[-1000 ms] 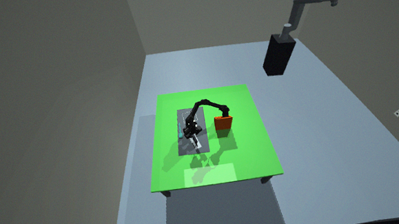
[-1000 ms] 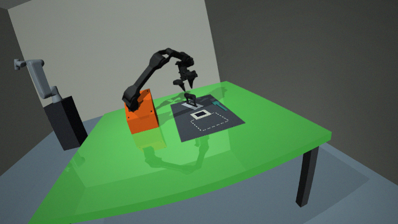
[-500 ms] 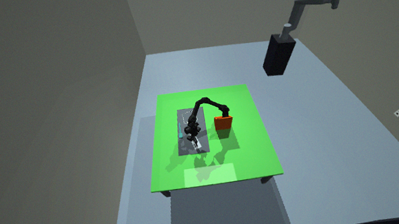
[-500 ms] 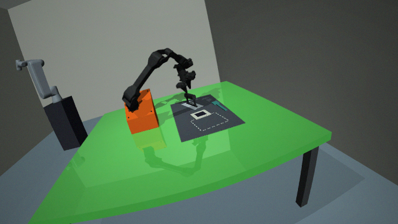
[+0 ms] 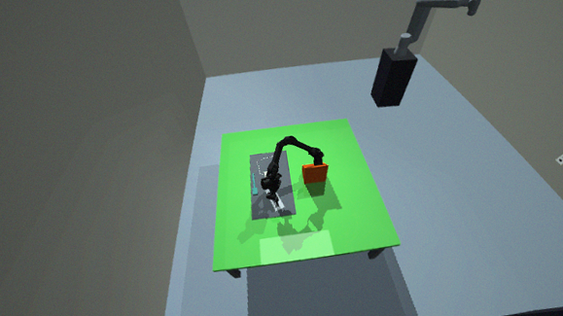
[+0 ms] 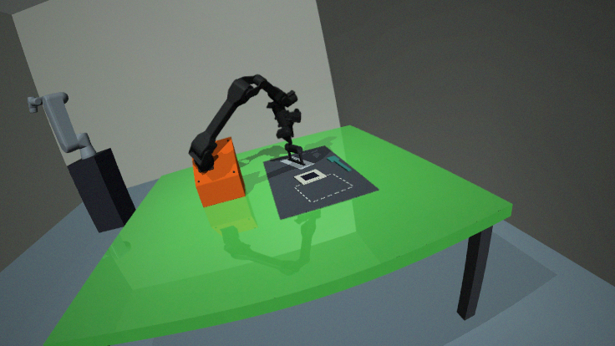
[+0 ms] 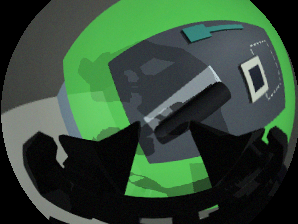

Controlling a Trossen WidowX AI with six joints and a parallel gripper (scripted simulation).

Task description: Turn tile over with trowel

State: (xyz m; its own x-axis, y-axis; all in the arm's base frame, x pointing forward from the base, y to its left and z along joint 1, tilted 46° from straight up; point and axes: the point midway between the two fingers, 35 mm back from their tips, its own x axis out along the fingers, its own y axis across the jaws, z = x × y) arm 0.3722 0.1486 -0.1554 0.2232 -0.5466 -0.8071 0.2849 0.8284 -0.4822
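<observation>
The small trowel lies 60 mm to the right of my gripper tip and 60 mm below it. The rest, counted from my gripper tip: dark mat (20 mm ahead, 200 mm to the right, 120 mm below); teal t-shaped tool (160 mm ahead, 170 mm to the right, 100 mm below); tile (20 mm ahead, 260 mm to the right, 100 mm below).
</observation>
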